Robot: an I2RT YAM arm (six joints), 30 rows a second.
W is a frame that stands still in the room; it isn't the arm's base.
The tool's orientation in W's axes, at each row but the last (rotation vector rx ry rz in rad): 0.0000, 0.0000, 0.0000; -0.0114, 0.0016, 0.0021; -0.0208, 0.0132, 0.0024; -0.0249, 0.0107, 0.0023; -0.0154, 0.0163, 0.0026; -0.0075, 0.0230, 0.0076; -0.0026, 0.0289, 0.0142; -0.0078, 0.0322, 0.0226; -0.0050, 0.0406, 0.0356; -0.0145, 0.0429, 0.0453; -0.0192, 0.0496, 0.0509; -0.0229, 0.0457, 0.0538
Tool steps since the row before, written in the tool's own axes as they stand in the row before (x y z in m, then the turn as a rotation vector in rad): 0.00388, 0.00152, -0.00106, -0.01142, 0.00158, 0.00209; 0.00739, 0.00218, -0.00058, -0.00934, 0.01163, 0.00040; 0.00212, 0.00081, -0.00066, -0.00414, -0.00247, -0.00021; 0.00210, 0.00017, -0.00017, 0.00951, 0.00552, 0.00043; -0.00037, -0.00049, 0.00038, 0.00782, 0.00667, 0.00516; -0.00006, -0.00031, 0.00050, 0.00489, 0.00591, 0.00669; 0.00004, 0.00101, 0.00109, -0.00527, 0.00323, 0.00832; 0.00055, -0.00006, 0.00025, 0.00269, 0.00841, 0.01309; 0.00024, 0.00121, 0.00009, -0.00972, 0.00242, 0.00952; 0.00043, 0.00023, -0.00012, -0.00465, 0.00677, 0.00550; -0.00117, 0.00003, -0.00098, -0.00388, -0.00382, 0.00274; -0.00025, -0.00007, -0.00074, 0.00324, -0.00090, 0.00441
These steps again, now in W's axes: 0.00388, 0.00152, -0.00106, -0.01142, 0.00158, 0.00209; 0.00738, 0.00219, -0.00062, -0.00936, 0.01161, 0.00028; 0.00211, 0.00080, -0.00070, -0.00414, -0.00248, -0.00010; 0.00210, 0.00017, -0.00020, 0.00950, 0.00555, 0.00019; -0.00036, -0.00048, 0.00039, 0.00788, 0.00677, 0.00493; -0.00005, -0.00031, 0.00050, 0.00500, 0.00600, 0.00653; 0.00006, 0.00101, 0.00109, -0.00507, 0.00318, 0.00846; 0.00056, -0.00005, 0.00023, 0.00292, 0.00857, 0.01293; 0.00020, 0.00122, 0.00007, -0.00941, 0.00213, 0.00990; 0.00041, 0.00025, -0.00014, -0.00472, 0.00664, 0.00560; -0.00122, -0.00005, -0.00092, -0.00354, -0.00395, 0.00300; -0.00028, -0.00010, -0.00073, 0.00348, -0.00062, 0.00427
